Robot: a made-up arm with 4 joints.
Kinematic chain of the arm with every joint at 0, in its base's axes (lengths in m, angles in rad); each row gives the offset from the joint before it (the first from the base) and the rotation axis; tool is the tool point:
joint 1: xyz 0 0 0.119 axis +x
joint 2: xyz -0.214 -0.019 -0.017 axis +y
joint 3: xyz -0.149 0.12 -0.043 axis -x
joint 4: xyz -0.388 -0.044 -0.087 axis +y
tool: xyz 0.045 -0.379 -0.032
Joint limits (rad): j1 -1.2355..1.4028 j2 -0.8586..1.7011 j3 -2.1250..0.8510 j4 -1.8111..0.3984
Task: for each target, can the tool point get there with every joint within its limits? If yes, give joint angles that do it. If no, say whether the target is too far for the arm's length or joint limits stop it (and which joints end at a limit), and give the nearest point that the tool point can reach.
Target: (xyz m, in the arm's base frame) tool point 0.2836 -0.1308 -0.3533
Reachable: no: joint limits stop it (at a limit: joint 2) | nearest point -0.1700 -0.1854 -0.5505 | short by 0.498 m
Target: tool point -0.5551 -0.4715 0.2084
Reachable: yes | joints 0.6685 1.1169 -0.0954 -1.1895
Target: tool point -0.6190 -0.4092 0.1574
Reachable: yes | joints 0.5594 0.6055 0.2362 -0.9477
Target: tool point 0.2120 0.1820 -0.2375
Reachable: no: joint limits stop it (at a limit: joint 2) | nearest point -0.1727 0.3138 -0.4957 | short by 0.482 m
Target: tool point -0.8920 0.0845 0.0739
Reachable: yes | joints 0.1133 0.7077 -1.3859 -1.2014
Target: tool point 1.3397 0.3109 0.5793
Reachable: no: too far | nearest point 0.1025 0.2831 0.5382 | short by 1.238 m
